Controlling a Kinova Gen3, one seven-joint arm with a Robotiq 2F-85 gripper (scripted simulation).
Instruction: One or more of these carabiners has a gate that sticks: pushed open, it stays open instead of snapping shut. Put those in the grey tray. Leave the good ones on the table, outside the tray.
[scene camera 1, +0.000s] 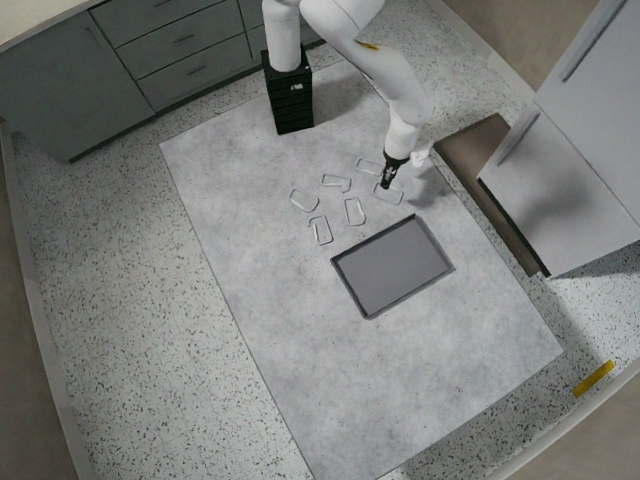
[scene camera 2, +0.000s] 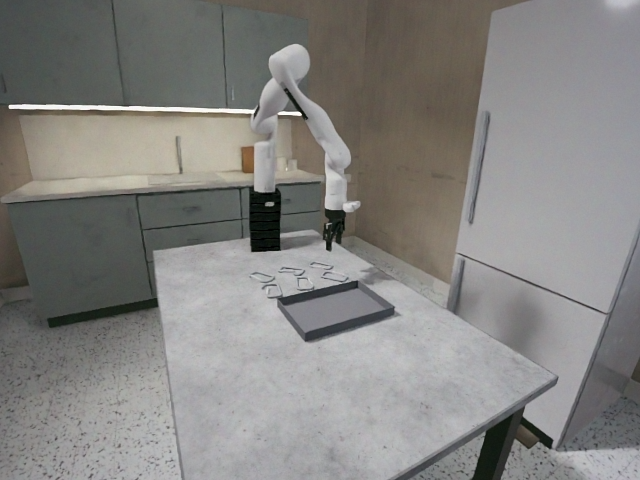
grey tray: scene camera 1; scene camera 2
same spot on grey tray: (scene camera 2: 317, 313) = (scene camera 1: 372, 272)
